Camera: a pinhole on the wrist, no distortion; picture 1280 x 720 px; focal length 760.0 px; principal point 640.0 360.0 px. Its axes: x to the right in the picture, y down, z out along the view. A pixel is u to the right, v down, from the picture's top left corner.
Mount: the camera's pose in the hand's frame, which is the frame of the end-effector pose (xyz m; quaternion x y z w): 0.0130 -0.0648 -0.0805 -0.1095 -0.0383 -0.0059 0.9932
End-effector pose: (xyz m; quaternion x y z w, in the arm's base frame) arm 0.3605 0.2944 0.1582 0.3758 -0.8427 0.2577 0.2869
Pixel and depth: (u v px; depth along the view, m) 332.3 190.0 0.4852
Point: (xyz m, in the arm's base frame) 0.4172 0.1043 -0.2586
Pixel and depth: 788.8 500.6 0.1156
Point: 0.3516 0.2512 0.1604
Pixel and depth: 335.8 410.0 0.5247
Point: 0.3071 0.1935 -0.3047
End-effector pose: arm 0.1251 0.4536 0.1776 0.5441 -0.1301 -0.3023 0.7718
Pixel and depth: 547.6 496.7 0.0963
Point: 0.1075 0.4444 0.1568
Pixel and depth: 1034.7 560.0 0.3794
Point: 0.1563 0.1532 0.3651
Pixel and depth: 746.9 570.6 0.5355
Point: 0.0095 0.1515 0.5065
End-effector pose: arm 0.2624 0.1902 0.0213 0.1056 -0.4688 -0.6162 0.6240
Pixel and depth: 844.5 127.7 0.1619
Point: 0.1364 0.1762 0.0348
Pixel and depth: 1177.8 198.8 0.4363
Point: -0.1130 0.1014 0.3171
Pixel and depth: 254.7 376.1 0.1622
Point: 0.2110 0.2862 0.0039
